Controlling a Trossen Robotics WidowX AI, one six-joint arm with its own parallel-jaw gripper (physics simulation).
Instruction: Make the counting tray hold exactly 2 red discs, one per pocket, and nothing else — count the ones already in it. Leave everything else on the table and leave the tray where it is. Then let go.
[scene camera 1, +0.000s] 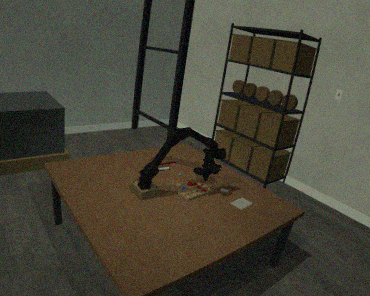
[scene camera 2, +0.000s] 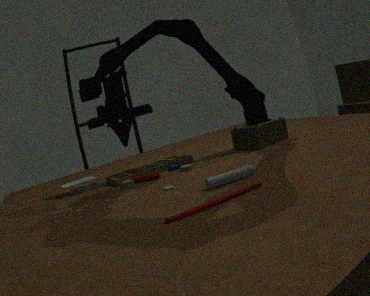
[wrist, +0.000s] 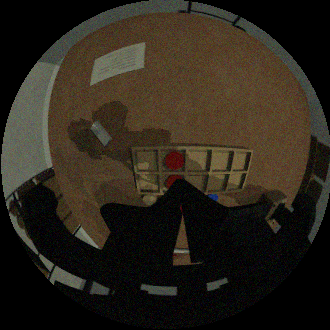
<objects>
My gripper (scene camera 2: 125, 146) is 96 cm from the lens. A counting tray (scene camera 2: 161, 165) is 92 cm from the lens.
</objects>
